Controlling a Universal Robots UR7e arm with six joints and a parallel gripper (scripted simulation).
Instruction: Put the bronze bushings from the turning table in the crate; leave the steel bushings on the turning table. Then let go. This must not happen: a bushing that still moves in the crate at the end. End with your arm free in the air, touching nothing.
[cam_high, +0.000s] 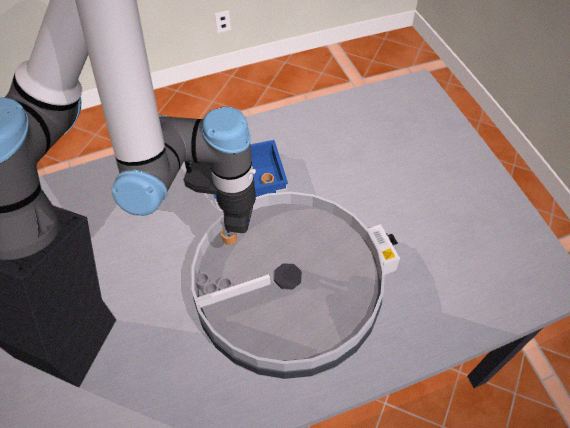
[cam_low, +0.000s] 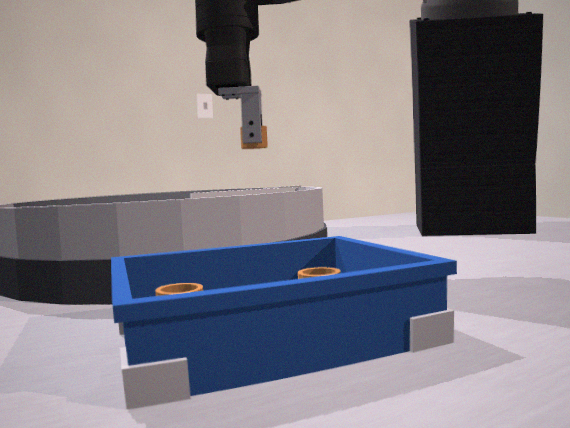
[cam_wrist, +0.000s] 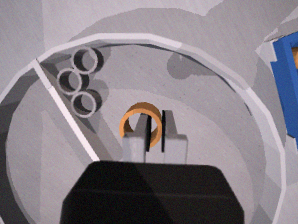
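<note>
My hand is 230 mm to the right of the blue crate, 140 mm above it and 130 mm short of it. The rest, counted from my hand: turning table (110 mm to the right, 110 mm below, 80 mm ahead).
</note>
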